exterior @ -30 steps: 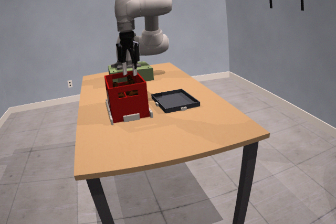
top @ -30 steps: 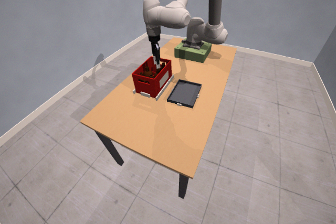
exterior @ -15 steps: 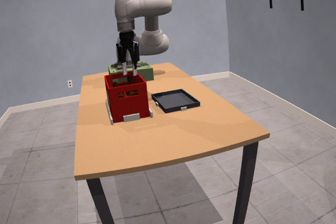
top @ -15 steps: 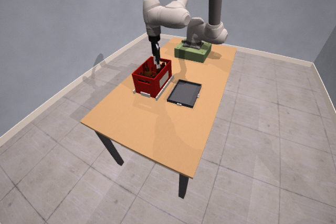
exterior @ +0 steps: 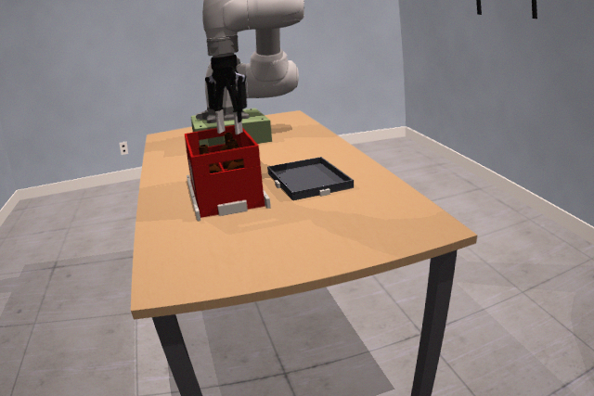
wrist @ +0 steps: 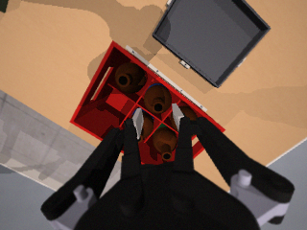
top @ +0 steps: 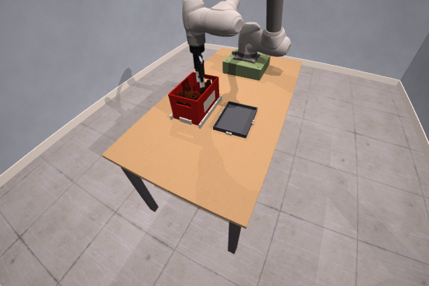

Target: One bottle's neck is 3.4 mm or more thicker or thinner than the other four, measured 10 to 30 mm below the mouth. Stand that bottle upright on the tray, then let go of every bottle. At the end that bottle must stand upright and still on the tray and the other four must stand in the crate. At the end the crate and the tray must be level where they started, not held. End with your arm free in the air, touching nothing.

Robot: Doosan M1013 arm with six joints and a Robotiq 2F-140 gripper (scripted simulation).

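Now: the red crate 40 mm to the right of my hand and 130 mm below it. Also, from my hand: dark grey tray (10 mm ahead, 220 mm to the left, 200 mm below); glass bottle (90 mm ahead, 90 mm to the right, 130 mm below).
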